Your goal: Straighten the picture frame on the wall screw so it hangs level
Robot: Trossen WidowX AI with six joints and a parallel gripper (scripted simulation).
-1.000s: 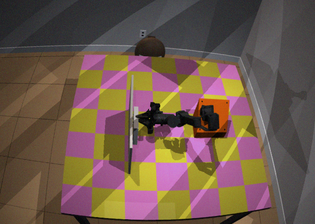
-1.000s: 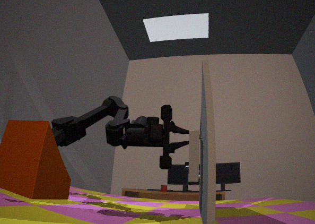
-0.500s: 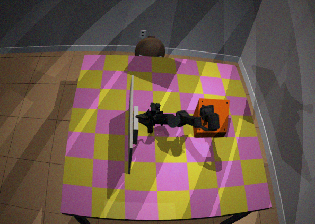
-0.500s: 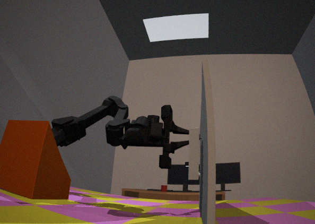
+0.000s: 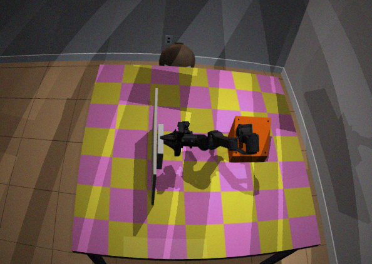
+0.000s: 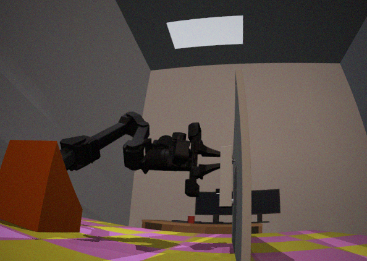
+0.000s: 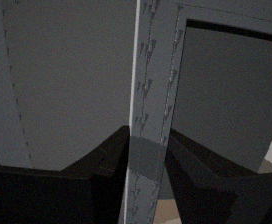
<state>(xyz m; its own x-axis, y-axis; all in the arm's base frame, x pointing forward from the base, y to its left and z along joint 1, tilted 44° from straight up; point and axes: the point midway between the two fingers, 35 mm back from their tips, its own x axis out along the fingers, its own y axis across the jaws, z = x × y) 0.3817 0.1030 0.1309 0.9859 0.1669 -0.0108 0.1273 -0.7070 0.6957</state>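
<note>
Now: gripper tip 5 cm above the picture frame and 1 cm to the right of it. Round my gripper tip: thin upright wall panel (7 cm below, 2 cm ahead, 1 cm to the left).
</note>
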